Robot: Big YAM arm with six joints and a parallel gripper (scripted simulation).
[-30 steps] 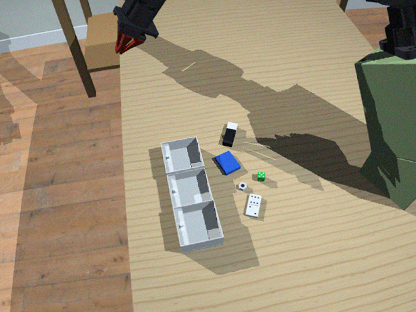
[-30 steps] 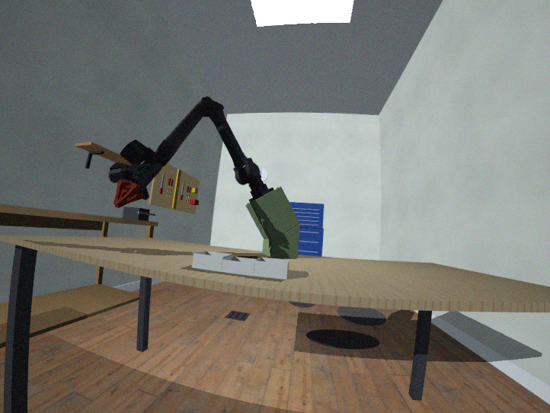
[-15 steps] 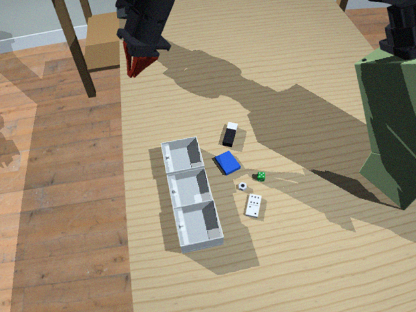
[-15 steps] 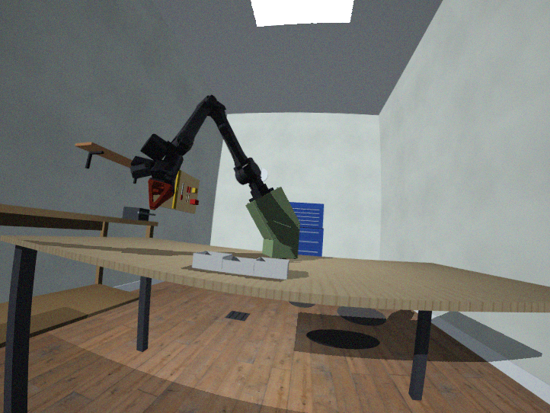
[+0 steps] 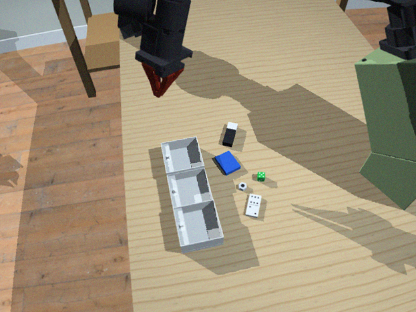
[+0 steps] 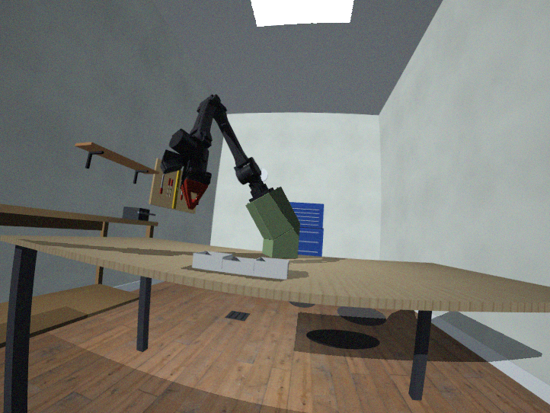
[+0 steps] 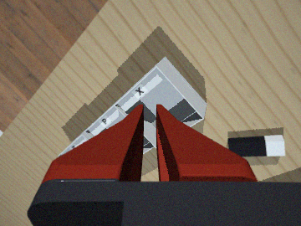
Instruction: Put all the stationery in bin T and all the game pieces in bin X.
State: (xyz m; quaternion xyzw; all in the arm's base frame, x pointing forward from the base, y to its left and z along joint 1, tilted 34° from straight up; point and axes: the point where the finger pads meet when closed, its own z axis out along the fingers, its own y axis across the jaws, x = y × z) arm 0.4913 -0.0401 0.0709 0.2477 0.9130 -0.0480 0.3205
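Right now my hand is 15 cm to the right of the grey bin tray, 15 cm above it and 4 cm past it. Also, from my hand: hex nut: 16 cm below, 16 cm behind, 15 cm to the left; black-and-white eraser: 16 cm below, 16 cm behind; flat blue block: 16 cm below, 13 cm behind, 8 cm to the left.
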